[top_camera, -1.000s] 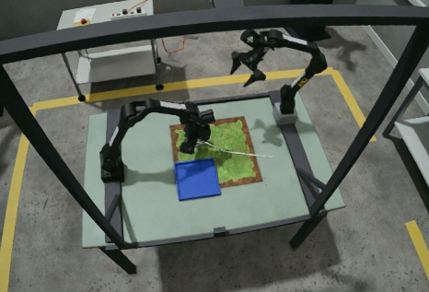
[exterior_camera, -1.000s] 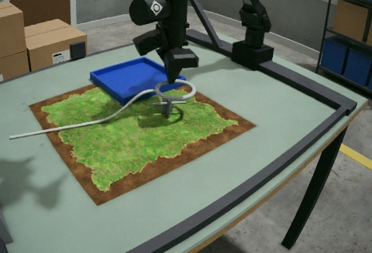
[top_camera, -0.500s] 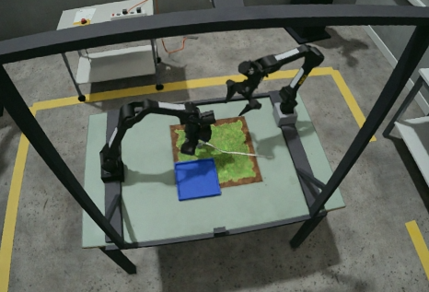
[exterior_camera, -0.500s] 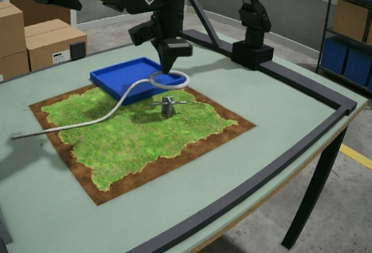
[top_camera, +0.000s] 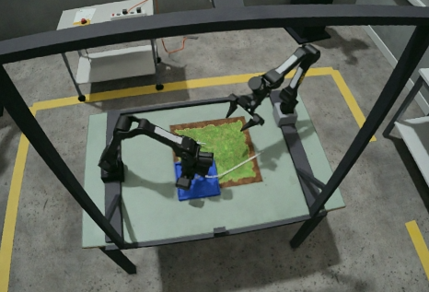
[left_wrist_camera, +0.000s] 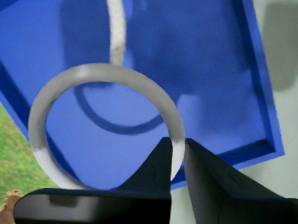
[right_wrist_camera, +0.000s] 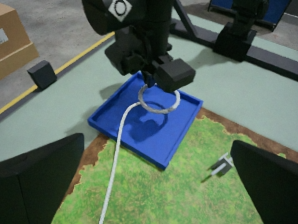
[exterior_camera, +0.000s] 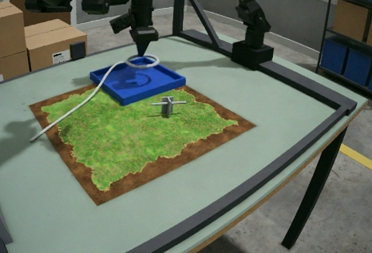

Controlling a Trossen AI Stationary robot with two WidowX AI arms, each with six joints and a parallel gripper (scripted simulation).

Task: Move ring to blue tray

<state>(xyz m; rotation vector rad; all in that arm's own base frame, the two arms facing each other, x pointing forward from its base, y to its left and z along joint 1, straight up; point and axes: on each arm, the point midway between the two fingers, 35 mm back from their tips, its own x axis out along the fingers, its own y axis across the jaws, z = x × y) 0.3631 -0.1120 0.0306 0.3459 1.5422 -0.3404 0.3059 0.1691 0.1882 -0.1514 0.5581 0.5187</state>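
Now: left hand 9 cm above the blue tray, 4 cm to the left of it and 2 cm short of it. The rest, counted from my left hand: grass mat: 17 cm to the right, 13 cm ahead, 11 cm below; then grey stake: 19 cm ahead, 11 cm to the right, 8 cm below.
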